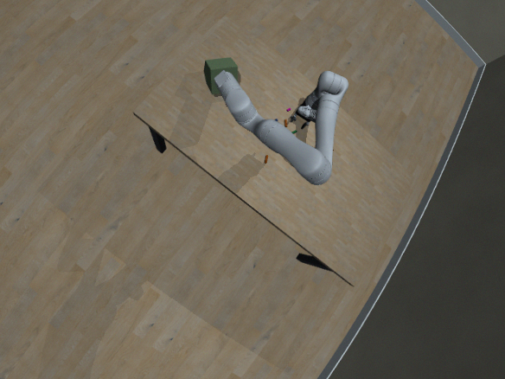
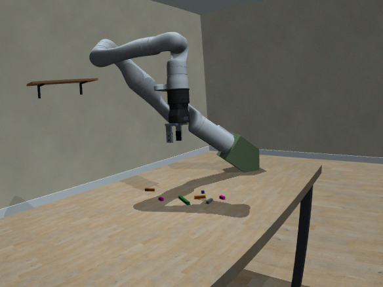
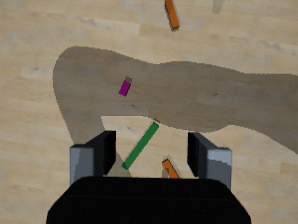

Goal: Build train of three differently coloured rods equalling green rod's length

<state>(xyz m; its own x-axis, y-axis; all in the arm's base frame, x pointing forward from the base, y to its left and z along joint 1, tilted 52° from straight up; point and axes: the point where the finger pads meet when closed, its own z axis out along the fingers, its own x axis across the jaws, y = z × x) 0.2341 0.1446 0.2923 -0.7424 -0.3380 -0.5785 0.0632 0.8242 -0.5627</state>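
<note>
The blue rod lies 220 mm below my hand, 70 mm to the left of it and 60 mm behind it. From my hand the other things lie so: grey rod 220 mm below, 130 mm to the left, 20 mm ahead; green rod 220 mm below, 40 mm to the left, 30 mm ahead.
</note>
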